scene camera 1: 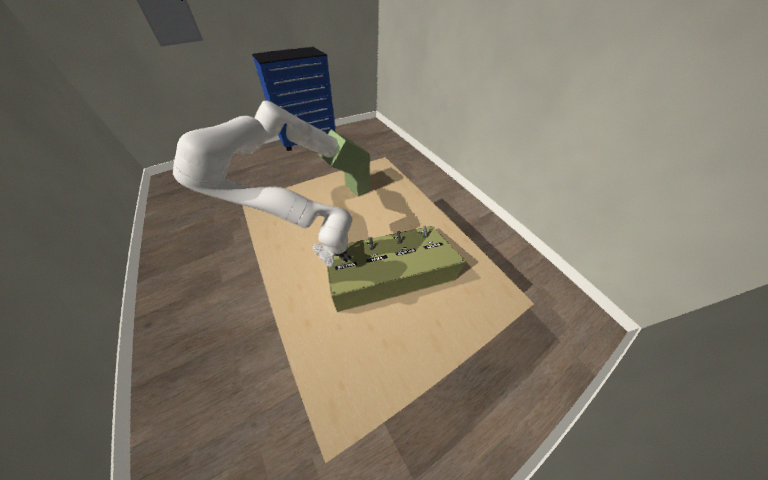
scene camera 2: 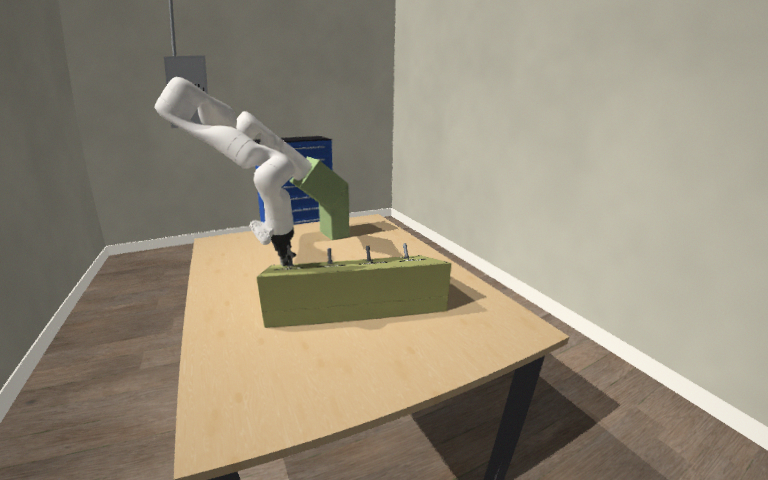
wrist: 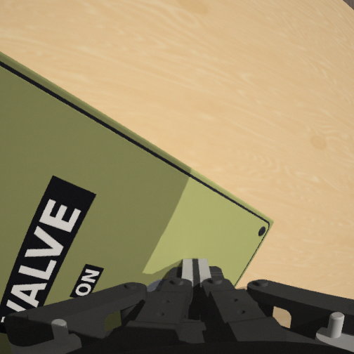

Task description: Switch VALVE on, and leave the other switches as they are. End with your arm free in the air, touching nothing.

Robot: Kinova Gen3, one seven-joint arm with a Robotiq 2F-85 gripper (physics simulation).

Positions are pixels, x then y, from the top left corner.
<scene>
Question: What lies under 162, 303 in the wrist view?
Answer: My gripper.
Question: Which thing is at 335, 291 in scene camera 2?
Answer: A switch box.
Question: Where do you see a switch box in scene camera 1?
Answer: At 391, 268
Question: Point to a switch box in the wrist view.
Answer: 96, 205
</scene>
